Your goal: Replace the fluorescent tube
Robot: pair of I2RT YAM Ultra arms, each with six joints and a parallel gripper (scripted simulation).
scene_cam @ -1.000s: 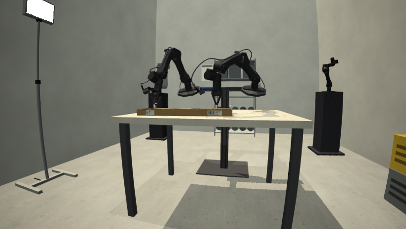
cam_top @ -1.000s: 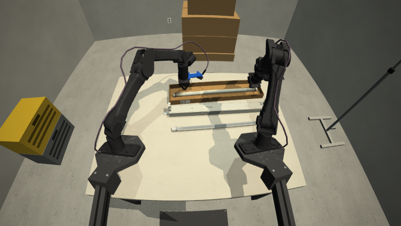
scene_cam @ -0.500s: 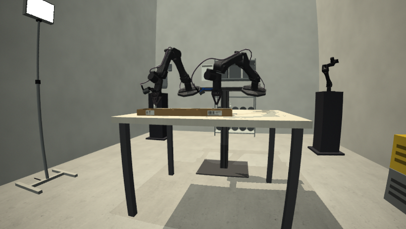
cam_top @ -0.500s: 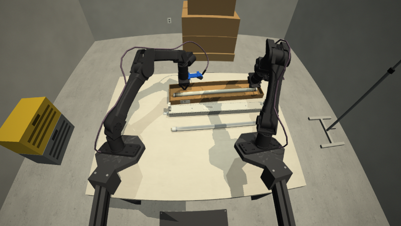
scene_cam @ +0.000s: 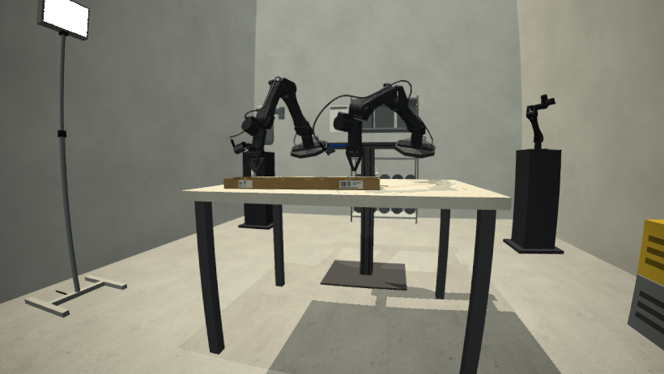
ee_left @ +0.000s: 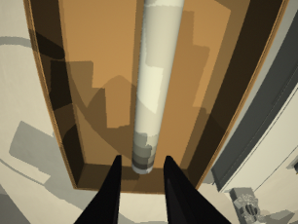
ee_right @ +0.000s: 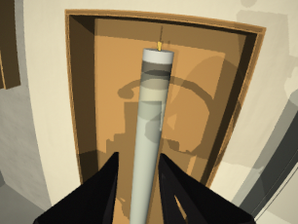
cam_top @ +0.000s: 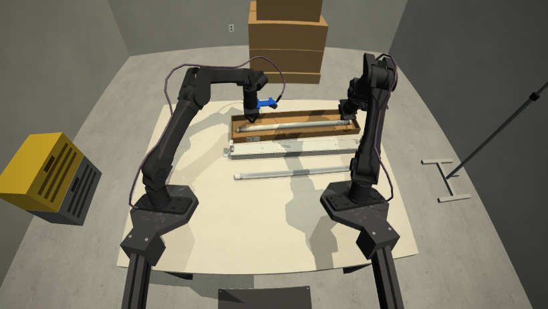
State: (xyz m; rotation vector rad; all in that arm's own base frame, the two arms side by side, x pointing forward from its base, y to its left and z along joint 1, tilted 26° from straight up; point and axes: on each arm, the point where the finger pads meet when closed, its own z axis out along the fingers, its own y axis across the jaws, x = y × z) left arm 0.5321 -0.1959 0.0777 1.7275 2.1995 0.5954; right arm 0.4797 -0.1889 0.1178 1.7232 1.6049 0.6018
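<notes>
Now: left hand 250 mm past the LED tube, 220 mm to the left of it and 70 mm above it. The rest, counted from my left hand: old fluorescent tube: 10 mm ahead, 220 mm to the right, 60 mm below; then white light fixture: 130 mm behind, 220 mm to the right, 20 mm below; then brown carton: 20 mm ahead, 220 mm to the right, 60 mm below.
</notes>
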